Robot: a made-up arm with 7 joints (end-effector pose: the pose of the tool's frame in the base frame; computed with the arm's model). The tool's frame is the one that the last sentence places. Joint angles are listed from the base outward.
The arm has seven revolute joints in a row. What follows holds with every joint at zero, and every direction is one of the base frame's.
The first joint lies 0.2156 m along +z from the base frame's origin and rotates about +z.
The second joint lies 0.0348 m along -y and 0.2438 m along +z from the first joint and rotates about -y.
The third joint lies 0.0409 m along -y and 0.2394 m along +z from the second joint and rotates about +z.
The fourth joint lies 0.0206 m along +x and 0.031 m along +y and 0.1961 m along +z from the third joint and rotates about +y.
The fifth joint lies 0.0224 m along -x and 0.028 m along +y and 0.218 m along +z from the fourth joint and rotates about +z.
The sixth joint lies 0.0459 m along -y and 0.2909 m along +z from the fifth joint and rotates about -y.
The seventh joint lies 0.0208 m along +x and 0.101 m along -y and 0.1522 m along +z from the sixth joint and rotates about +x.
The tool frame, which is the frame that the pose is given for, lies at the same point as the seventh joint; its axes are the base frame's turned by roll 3.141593, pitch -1.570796 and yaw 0 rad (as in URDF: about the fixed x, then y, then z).
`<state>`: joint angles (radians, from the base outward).
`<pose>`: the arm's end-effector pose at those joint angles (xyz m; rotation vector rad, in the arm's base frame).
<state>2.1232 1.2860 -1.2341 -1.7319 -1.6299 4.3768 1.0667</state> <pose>-0.1009 -0.3401 0.3285 0.1300 0.9390 1.3079</pose>
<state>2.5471 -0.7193 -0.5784 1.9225 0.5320 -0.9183 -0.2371</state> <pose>-0.1102 0.5036 0.2349 0.9028 1.1722 -1.4062</pose>
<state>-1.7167 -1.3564 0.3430 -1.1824 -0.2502 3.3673 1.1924</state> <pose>-0.3306 -0.4134 0.8433 -0.3093 1.8039 1.6344</pose>
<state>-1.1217 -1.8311 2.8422 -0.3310 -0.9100 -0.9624 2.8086</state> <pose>0.3704 -0.7854 -0.0309 0.1187 1.2068 2.2897</pose>
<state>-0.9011 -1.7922 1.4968 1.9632 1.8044 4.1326 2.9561</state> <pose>0.3767 0.0082 0.5912 1.9677 1.8551 -1.5530</pose>
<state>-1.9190 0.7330 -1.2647 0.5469 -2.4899 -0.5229 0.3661</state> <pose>-0.0059 0.6297 1.3691 2.4678 1.0896 1.4327</pose>
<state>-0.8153 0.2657 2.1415 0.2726 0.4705 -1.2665 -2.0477</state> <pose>-0.1284 0.4422 1.2828 1.0337 -2.9487 0.2619</pose>
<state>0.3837 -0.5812 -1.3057 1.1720 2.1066 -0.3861 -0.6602</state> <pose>0.8362 -0.3510 0.7843 -1.7126 -0.3925 -0.8963</pose>
